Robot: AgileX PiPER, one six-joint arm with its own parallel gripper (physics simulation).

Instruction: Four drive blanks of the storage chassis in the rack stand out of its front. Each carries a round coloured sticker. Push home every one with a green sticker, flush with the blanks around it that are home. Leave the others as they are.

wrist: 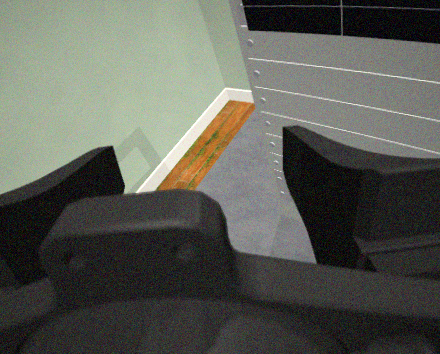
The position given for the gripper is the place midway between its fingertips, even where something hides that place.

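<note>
The robot's view takes in the gripper (199,157) together with a rack (359,80).
</note>
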